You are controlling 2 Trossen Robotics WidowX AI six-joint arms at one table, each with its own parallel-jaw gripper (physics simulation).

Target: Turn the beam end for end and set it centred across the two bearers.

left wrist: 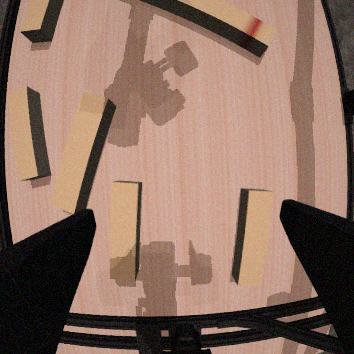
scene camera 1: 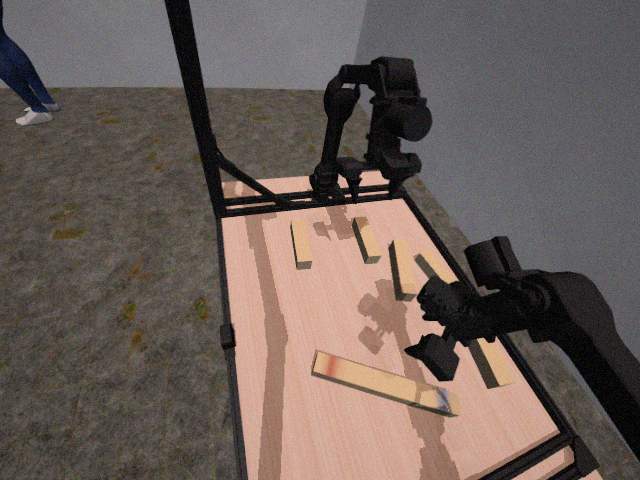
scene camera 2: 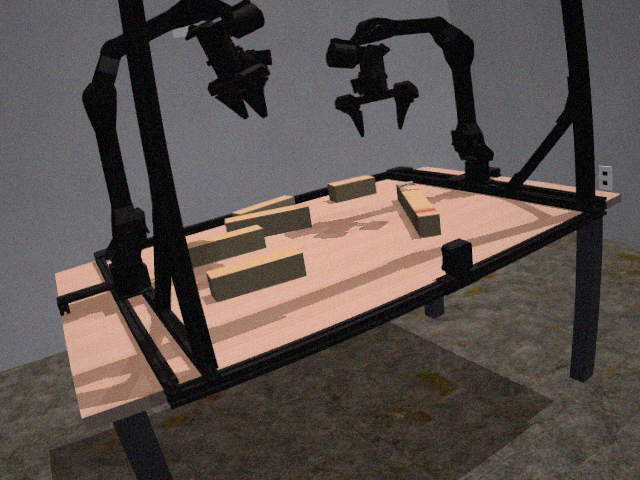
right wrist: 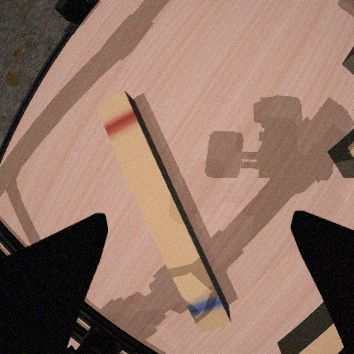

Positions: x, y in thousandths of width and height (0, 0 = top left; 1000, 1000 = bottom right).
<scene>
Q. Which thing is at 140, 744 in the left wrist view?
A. The left gripper.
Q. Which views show the left gripper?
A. The left wrist view, scene camera 1 and scene camera 2 only.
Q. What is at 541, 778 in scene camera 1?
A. A beam.
</scene>
